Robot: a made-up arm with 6 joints.
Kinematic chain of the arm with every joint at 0, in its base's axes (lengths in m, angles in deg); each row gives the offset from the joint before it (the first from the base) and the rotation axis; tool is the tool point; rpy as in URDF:
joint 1: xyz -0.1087 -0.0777 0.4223 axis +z
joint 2: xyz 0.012 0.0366 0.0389 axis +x
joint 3: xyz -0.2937 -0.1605 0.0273 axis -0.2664 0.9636 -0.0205
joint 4: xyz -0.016 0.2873 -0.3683 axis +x
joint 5: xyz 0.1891 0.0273 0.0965 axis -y
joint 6: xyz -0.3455 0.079 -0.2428 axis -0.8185 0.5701 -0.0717
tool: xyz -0.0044 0.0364 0.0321 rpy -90 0 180
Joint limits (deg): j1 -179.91..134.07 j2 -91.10..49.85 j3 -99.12..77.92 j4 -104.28..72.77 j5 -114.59..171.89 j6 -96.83..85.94
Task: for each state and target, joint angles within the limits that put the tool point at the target. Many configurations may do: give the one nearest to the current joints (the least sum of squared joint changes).
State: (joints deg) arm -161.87 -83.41 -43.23 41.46 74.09 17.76
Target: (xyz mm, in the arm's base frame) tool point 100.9 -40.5 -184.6
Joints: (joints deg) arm -173.26 -46.17 1.81 40.27 44.86 16.96
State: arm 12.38 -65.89 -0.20 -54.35 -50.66 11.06
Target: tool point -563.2 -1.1 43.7
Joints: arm 6.41 -59.17 -5.26 -27.91 -63.29 7.91
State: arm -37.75 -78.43 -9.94 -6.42 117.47 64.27
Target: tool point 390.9 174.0 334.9
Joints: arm -26.68 -62.86 -48.97 -3.02 132.54 66.70
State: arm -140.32 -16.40 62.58 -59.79 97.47 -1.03
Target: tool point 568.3 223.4 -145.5
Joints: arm -168.32 1.56 70.73 -52.89 94.81 -0.78
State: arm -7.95 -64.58 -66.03 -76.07 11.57 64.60
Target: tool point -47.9 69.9 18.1
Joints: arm -18.61 -41.74 -73.41 -71.67 -31.79 61.25
